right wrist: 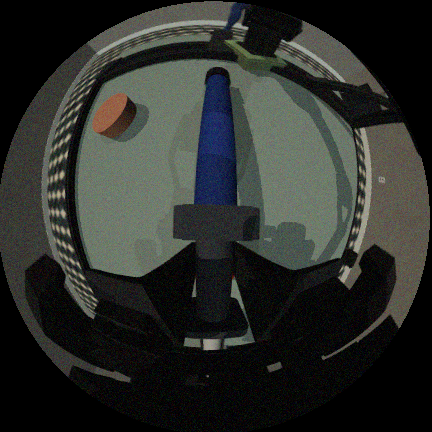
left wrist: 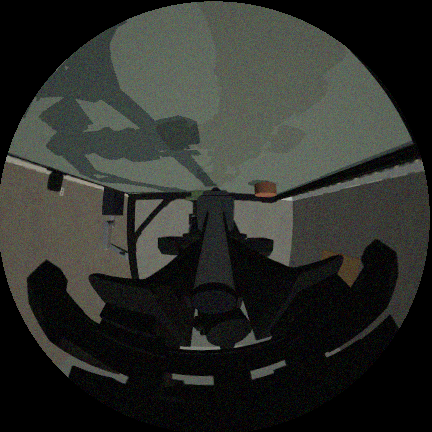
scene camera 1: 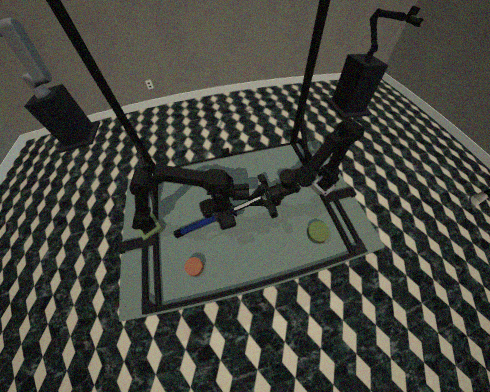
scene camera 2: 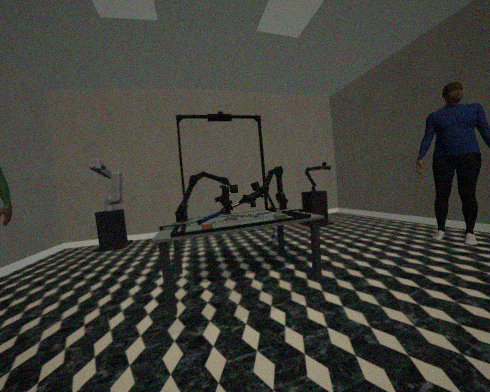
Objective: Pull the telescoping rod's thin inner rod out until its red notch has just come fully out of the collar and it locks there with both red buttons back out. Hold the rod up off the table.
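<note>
The rod's blue tube [scene camera 1: 197,226] [scene camera 2: 212,216] [right wrist: 215,140] slants down toward the picture's left; whether its black end touches the table is unclear. My right gripper [scene camera 1: 218,214] [right wrist: 212,246] is shut on the dark collar, behind a dark block [right wrist: 216,222] on the tube. The pale thin inner rod [scene camera 1: 248,204] [scene camera 2: 240,203] [right wrist: 212,344] stretches between the two grippers. My left gripper [scene camera 1: 267,196] [left wrist: 213,244] is shut on its dark end piece [left wrist: 215,250]. A tiny red spot [right wrist: 233,276] shows at the collar's side. The red notch is not discernible.
An orange disc [scene camera 1: 193,266] [scene camera 2: 207,226] [left wrist: 265,189] [right wrist: 114,116] lies near the table's front left. A green disc [scene camera 1: 318,231] lies at the right. Black frame posts [scene camera 1: 100,85] [scene camera 1: 310,65] rise behind. A green bracket [right wrist: 255,62] sits by the right arm's base.
</note>
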